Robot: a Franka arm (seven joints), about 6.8 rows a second.
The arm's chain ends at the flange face. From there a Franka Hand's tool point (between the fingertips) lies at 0.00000 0.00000 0.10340 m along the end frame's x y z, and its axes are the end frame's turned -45 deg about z.
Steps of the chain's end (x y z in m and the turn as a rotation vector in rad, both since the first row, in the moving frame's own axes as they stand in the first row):
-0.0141 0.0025 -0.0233 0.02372 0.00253 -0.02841
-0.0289 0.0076 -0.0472 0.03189 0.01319 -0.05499
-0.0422 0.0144 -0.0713 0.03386 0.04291 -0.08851
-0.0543 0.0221 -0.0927 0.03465 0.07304 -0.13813
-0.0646 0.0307 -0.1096 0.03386 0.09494 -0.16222
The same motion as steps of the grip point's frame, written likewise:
-0.0098 -0.0098 -0.0233 0.01498 0.01856 -0.02841
-0.0226 -0.0165 -0.0473 0.01322 0.03188 -0.05499
-0.0344 -0.0192 -0.0715 -0.00640 0.05428 -0.08851
-0.0460 -0.0205 -0.0930 -0.02715 0.07615 -0.13813
-0.0577 -0.0203 -0.1101 -0.04319 0.09108 -0.16222

